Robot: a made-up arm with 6 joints.
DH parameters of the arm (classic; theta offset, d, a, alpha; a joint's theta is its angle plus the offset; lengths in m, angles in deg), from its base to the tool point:
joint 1: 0 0.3 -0.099 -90
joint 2: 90 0.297 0.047 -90
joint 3: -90 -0.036 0.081 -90
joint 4: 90 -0.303 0.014 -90
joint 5: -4.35 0 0.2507 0
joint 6: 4.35 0.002 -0.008 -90
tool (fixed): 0 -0.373 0 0
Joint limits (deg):
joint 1: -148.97..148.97
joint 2: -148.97..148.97
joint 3: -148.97..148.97
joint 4: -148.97..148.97
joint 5: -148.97..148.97
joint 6: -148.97..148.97
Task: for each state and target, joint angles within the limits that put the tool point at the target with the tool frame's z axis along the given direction. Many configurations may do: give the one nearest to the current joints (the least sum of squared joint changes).
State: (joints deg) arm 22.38 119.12 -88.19 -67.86 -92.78 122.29
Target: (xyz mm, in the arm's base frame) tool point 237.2 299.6 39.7 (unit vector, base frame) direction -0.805 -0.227 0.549
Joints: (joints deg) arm -6.68 114.44 -115.36 -75.68 -80.25 126.87
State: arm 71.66 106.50 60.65 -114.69 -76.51 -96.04
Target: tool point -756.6 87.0 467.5 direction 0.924 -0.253 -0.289
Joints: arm 58.05 131.18 90.57 -95.44 -89.39 -113.51
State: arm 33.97 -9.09 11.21 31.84 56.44 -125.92
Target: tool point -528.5 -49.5 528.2 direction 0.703 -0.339 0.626
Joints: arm 64.73 -28.09 -15.63 64.35 80.33 -122.19
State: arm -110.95 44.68 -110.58 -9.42 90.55 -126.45
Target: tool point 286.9 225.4 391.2 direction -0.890 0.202 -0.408
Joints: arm -142.69 60.21 -100.05 -33.25 98.49 -148.97
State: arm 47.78 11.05 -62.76 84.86 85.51 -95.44
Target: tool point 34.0 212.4 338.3 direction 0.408 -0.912 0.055
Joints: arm 39.05 62.78 -71.68 108.55 87.53 -119.12
